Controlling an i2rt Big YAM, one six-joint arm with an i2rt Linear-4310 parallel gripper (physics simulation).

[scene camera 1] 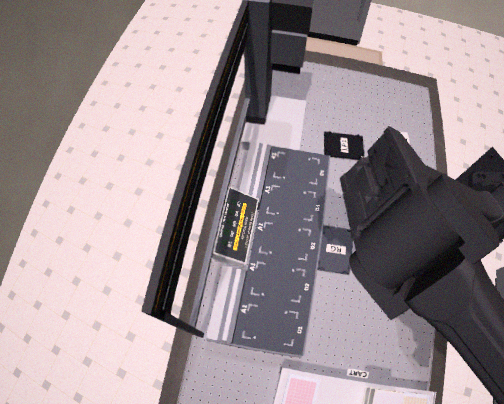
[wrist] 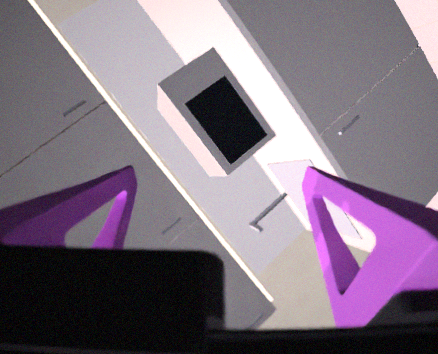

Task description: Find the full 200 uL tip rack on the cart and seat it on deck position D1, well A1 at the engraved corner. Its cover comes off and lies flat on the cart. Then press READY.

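Observation:
My gripper (wrist: 219, 175) is open, with its two purple fingers wide apart and no object between them in the wrist view. In the scene view its dark body covers the right side of the bench, and its fingertips cannot be made out. Deck position D1 (scene camera 1: 270, 325) is bare, at the near end of the dark deck plate (scene camera 1: 287, 240). Part of the cart (scene camera 1: 345, 389) shows at the bottom edge, with a pink gridded block (scene camera 1: 301, 391) on it; whether this is the full 200 uL rack cannot be told. The READY button does not show clearly; the arm covers that area.
A display panel (scene camera 1: 236, 225) stands along the deck's left side, beside a long dark raised frame (scene camera 1: 197, 155). A black LP1 pad (scene camera 1: 330, 145) and a grey RG pad (scene camera 1: 335, 262) lie right of the deck. The wrist view shows a box with a black face (wrist: 225, 120) and grey cabinets (wrist: 310, 60).

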